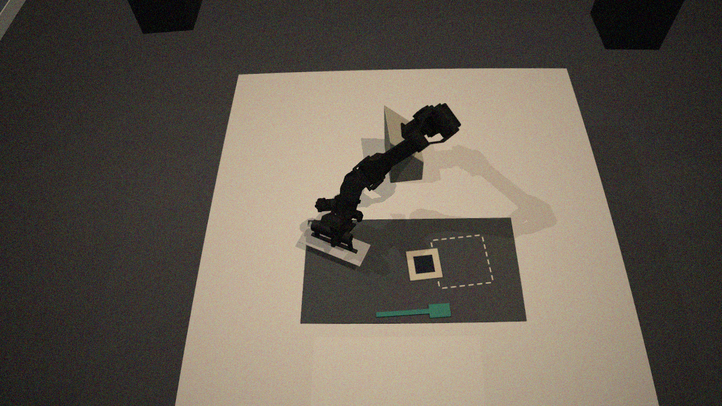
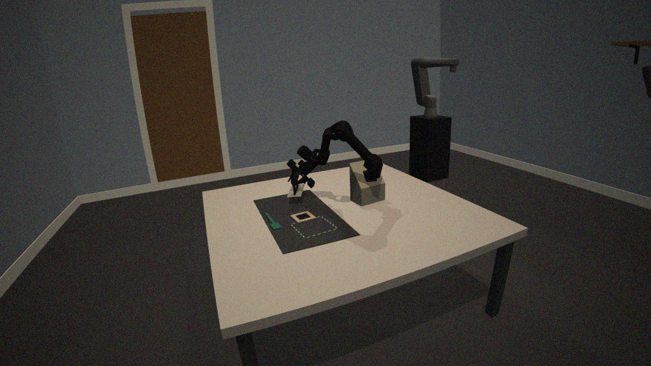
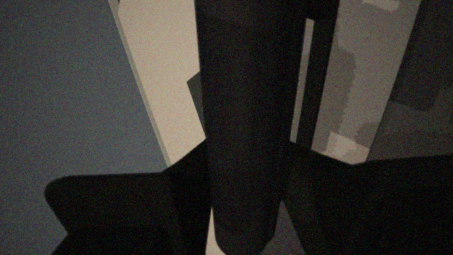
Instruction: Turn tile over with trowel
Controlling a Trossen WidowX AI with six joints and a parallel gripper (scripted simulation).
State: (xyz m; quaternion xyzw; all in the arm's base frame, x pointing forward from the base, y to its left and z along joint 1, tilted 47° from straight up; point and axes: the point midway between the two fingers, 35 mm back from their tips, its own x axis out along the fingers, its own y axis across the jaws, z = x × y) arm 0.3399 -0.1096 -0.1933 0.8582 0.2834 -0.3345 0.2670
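Now: gripper tip 3 cm short of the dark mat, 22 cm to the right of it and 11 cm above it. Also, from my gripper tip: tile (2 cm ahead, 26 cm to the left, 9 cm below); green trowel (17 cm ahead, 24 cm to the left, 9 cm below).
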